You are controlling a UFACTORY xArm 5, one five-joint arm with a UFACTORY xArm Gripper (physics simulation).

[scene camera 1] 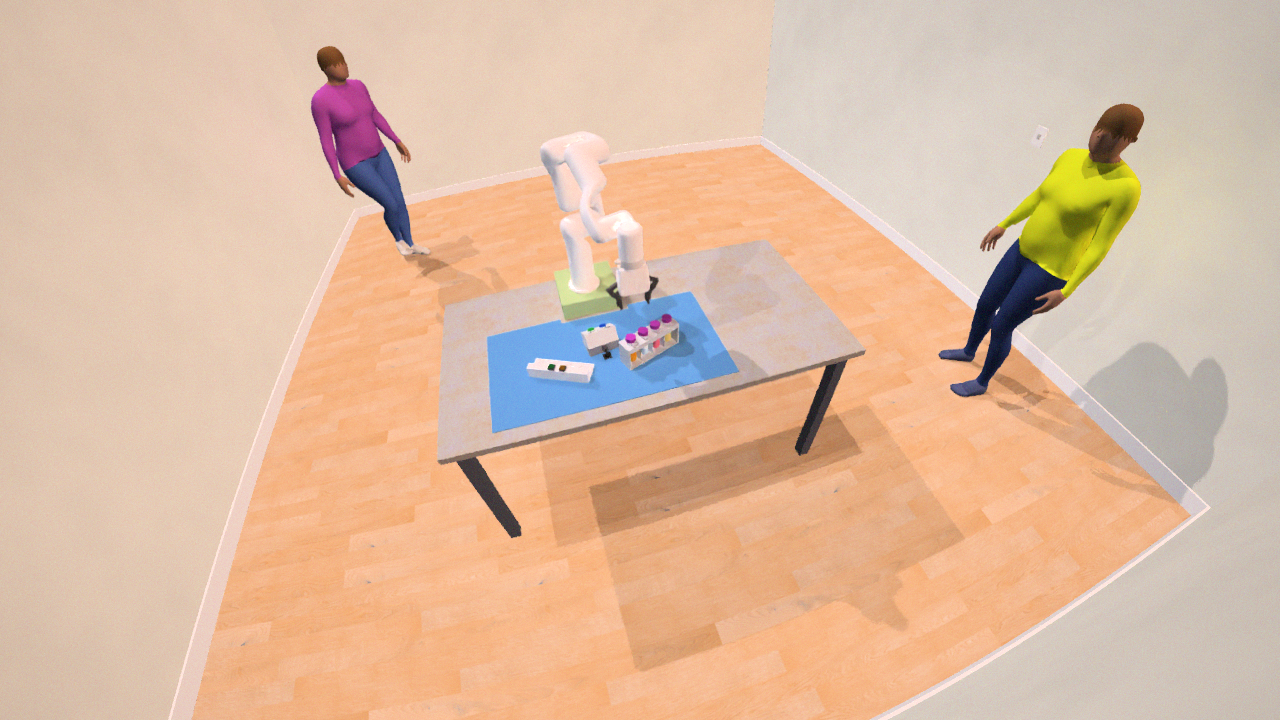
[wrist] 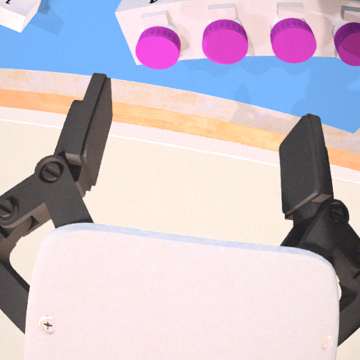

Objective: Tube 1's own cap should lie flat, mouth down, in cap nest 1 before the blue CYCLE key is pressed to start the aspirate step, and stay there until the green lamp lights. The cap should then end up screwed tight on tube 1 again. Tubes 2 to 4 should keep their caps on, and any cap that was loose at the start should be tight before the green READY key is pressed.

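Places are measured from the arm's base along level axes (x right, y ahead, z up), in centimetres.
Where they show: gripper, fingertip midpoint: (scene camera 1: 633,304); arm's base, link origin: (scene camera 1: 584,284).
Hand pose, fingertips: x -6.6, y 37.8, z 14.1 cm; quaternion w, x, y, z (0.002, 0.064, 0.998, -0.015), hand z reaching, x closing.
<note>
Things, the pixels of their top centre, and the offset from my fingertips. "pt": a spot on its surface instead. Level surfaces: height alone.
- tube rack, surface spot: (scene camera 1: 626,352) pt dx +6.6, dy +7.1, dz -13.1 cm
- cap, top centre: (scene camera 1: 630,336) dx +3.8, dy +4.5, dz -9.3 cm
- long white block, surface spot: (scene camera 1: 580,372) pt dx +22.9, dy +5.2, dz -16.9 cm
- dark green lamp, top centre: (scene camera 1: 551,366) dx +31.3, dy -1.2, dz -16.1 cm
- amber lamp, top centre: (scene camera 1: 562,367) dx +28.0, dy +1.0, dz -16.1 cm
- white box, top centre: (scene camera 1: 598,327) dx +10.8, dy -9.0, dz -13.0 cm
- blue mat, surface height: dz -21.4 cm
- grey table, surface height: dz -21.7 cm
- small dark object, surface spot: (scene camera 1: 606,354) pt dx +11.1, dy -1.9, dz -20.2 cm
My gripper (scene camera 1: 634,303) (wrist: 205,110) is open and empty, pointing down behind the tube rack (scene camera 1: 626,352) (wrist: 128,22). Four tubes stand in the rack with magenta caps on: one cap (scene camera 1: 631,339) (wrist: 158,47), a second (scene camera 1: 642,331) (wrist: 225,42), a third (scene camera 1: 654,325) (wrist: 293,40) and a last one (scene camera 1: 666,318) (wrist: 350,44), cut off in the wrist view. I cannot tell whether any is loose. A long white block (scene camera 1: 580,372) carries a dark green lamp (scene camera 1: 551,368) and an amber lamp (scene camera 1: 563,368); its nests are too small to read. A white box (scene camera 1: 600,340) carries green (scene camera 1: 590,330) and blue (scene camera 1: 602,325) keys.
The rack, block and box stand on a blue mat (scene camera 1: 519,407) on the grey table (scene camera 1: 787,313). A small dark object (scene camera 1: 606,354) is between box and rack. A white corner (wrist: 17,15) shows at the wrist view's top left. Two people (scene camera 1: 350,125) (scene camera 1: 1074,214) stand away from the table.
</note>
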